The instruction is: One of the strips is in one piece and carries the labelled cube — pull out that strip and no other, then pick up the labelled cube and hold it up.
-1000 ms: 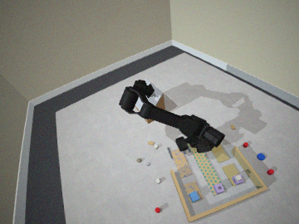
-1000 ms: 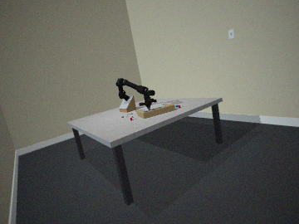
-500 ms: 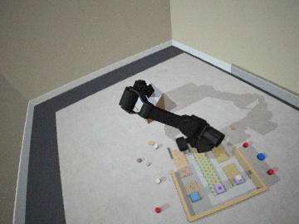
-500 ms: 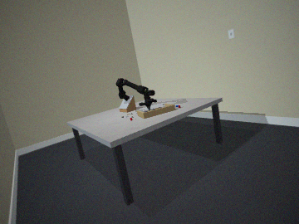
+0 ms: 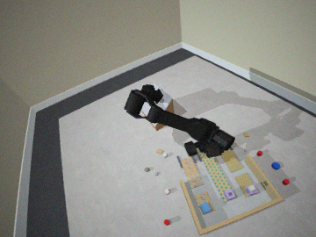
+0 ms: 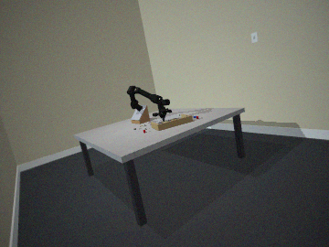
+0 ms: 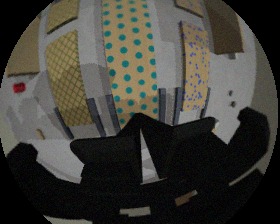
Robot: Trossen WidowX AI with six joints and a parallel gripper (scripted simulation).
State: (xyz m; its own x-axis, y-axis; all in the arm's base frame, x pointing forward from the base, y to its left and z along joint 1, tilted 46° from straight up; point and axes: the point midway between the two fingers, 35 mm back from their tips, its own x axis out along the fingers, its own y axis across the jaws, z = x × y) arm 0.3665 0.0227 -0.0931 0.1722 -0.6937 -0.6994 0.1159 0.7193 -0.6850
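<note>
Right now my gripper tip is 10 cm short of the strip and 1 cm to the left of it.
</note>
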